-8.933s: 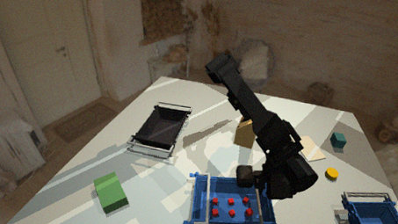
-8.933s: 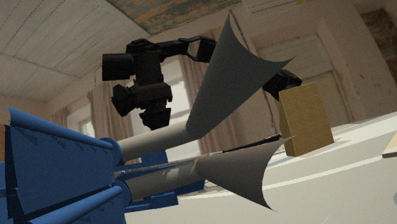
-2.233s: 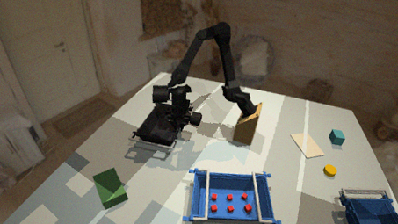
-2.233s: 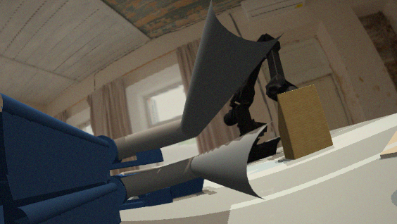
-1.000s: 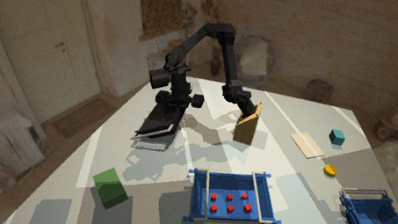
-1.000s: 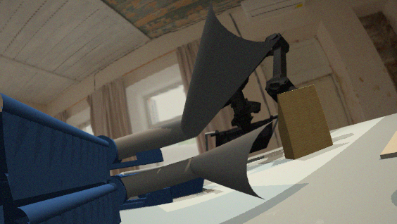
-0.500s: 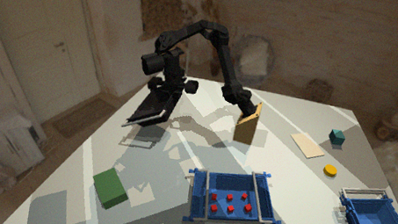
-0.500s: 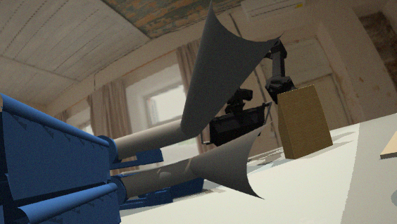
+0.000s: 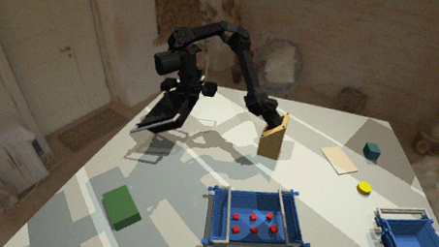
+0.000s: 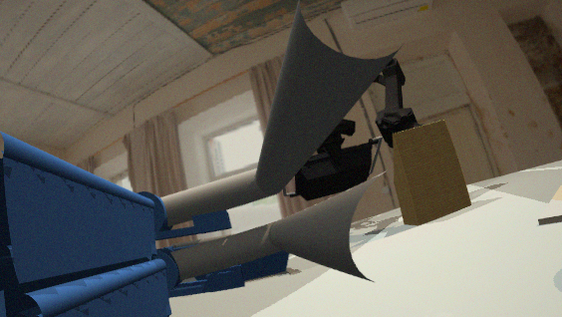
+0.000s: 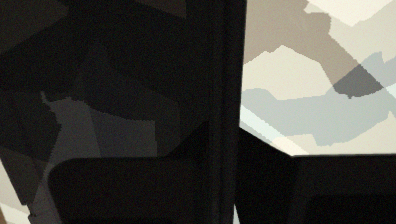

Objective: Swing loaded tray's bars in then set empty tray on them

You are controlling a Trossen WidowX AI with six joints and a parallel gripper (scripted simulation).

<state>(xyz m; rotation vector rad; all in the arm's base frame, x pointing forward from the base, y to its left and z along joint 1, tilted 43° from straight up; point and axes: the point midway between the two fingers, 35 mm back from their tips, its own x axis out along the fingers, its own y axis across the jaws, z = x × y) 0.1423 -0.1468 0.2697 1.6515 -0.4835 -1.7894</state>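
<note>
Right now the black tray is 20 mm ahead of my gripper tip and 70 mm to the right of it. Also, from my gripper tip: green block 360 mm ahead, 40 mm to the right, 160 mm below; yellow disc 60 mm behind, 680 mm to the left, 170 mm below; flat tan card 190 mm behind, 580 mm to the left, 180 mm below.
</note>
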